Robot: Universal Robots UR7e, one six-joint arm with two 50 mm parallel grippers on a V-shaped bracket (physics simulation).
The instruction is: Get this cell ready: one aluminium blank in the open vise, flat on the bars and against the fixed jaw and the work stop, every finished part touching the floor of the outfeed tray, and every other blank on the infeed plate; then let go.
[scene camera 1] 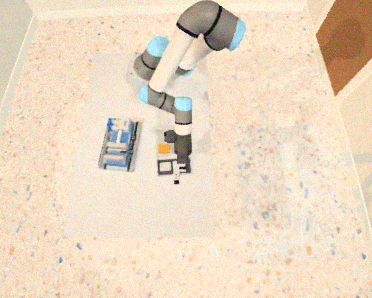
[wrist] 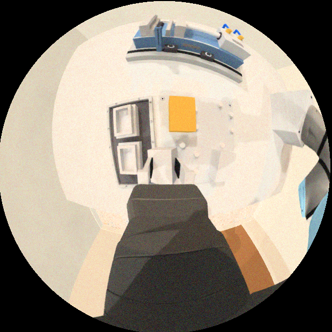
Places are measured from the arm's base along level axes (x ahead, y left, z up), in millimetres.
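Pixels of known places: arm's base, origin of the base link: (scene camera 1: 145,68).
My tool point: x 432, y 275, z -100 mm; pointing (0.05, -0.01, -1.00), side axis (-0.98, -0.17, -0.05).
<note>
For each thing: its top centre in the pictures, then the offset to it from my tool point. "spot": a spot on its surface instead.
- dark outfeed tray, surface spot: (scene camera 1: 160,168) spot: 82 mm right, 106 mm ahead, 16 mm down
- blue vise, middle of its top: (scene camera 1: 116,138) 340 mm right, 2 mm ahead, 42 mm up
- orange block, middle of its top: (scene camera 1: 163,147) 89 mm right, 12 mm back, 13 mm down
My gripper (scene camera 1: 177,179) (wrist: 164,168) is shut on a plain light-grey block (wrist: 163,161) that looks like an aluminium blank, held above the tray and plate area. The dark outfeed tray (wrist: 144,130) (scene camera 1: 159,168) holds two pocketed finished parts, the far one (wrist: 117,122) and the near one (wrist: 121,160); both look flat, but floor contact cannot be told. The pale infeed plate (wrist: 210,131) carries small pegs; no other blank can be made out clearly on it, and the gripper hides part. The blue vise (wrist: 195,45) (scene camera 1: 114,158) stands apart; its bars and work stop are too small to judge.
An orange block (scene camera 1: 164,148) (wrist: 182,114) sits on the infeed plate beside the tray. Blue and yellow fittings (scene camera 1: 113,123) (wrist: 233,33) are at one end of the vise. The arm's base (scene camera 1: 145,67) stands behind the plate. A brown panel (scene camera 1: 345,45) is at the right edge.
</note>
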